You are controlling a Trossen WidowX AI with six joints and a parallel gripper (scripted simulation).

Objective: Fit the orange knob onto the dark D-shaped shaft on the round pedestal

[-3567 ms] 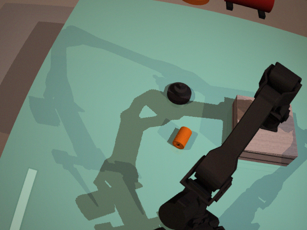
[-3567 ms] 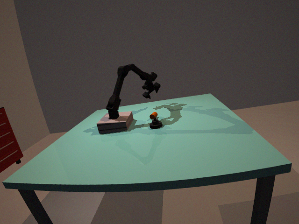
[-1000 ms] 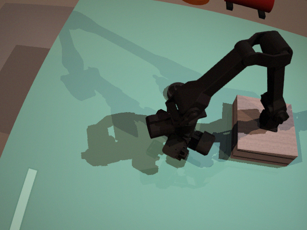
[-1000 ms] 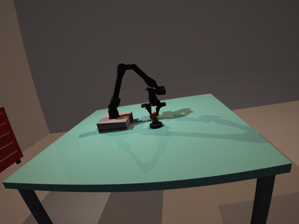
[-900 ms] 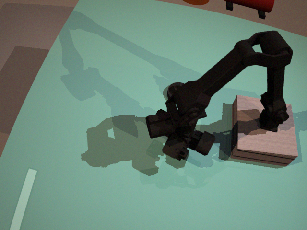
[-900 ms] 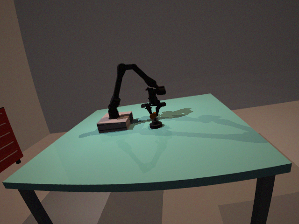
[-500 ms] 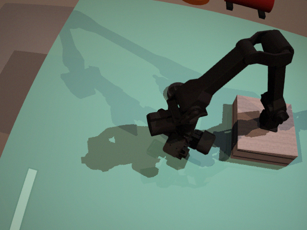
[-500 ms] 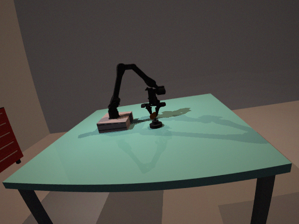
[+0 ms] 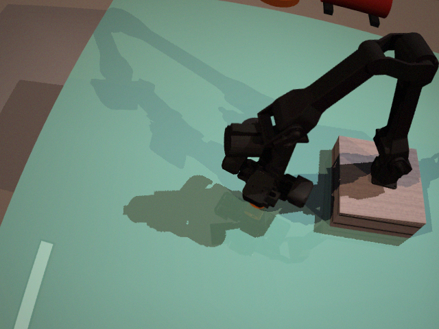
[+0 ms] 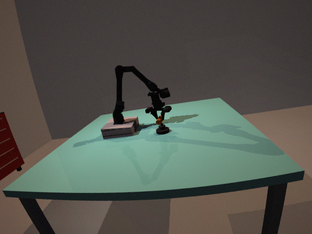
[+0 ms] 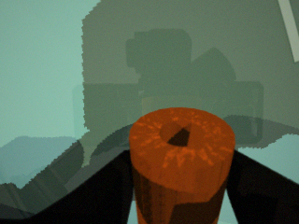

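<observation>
My gripper tip is now 40 mm short of the dark round pedestal, 180 mm to the left of it and 10 mm below it. Also, from my gripper tip: orange knob 10 mm to the right, 10 mm above.
</observation>
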